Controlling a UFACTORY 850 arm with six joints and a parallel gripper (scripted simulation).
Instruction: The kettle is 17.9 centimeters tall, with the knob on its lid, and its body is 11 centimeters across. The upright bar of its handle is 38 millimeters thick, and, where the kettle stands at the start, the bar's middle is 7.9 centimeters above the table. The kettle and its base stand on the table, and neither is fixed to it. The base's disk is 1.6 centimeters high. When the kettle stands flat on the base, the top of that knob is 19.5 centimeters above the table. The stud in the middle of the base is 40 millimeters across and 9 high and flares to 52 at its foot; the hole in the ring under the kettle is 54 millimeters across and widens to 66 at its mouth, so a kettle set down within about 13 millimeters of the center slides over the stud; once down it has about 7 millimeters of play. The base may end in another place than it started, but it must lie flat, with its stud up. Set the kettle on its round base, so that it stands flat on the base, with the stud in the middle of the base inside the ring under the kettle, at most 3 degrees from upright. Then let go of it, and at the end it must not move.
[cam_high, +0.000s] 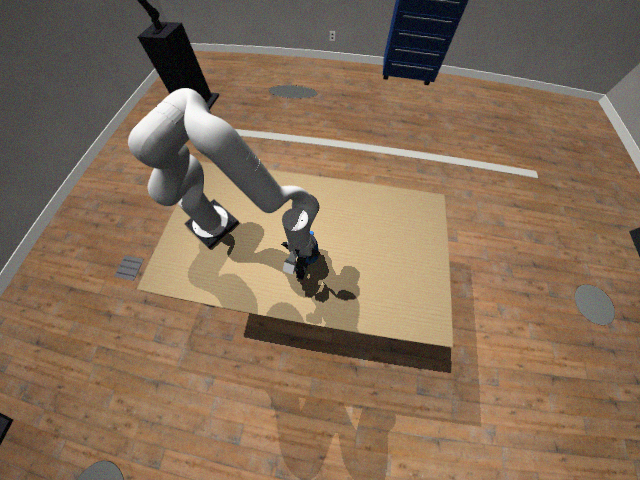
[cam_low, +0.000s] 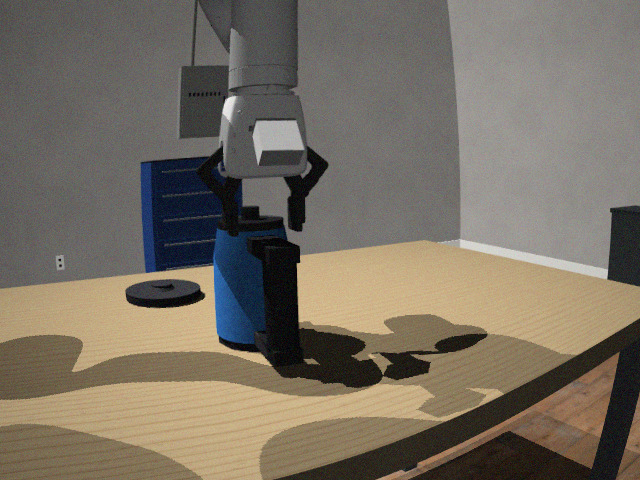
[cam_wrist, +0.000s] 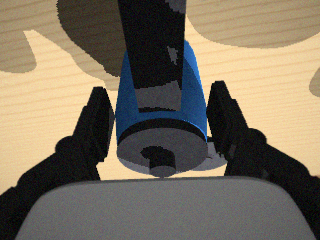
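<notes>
My hand is 30 mm to the right of the blue kettle and 80 mm above it. The rest, counted from my hand: round kettle base 90 mm behind, 340 mm to the left, 160 mm below.
</notes>
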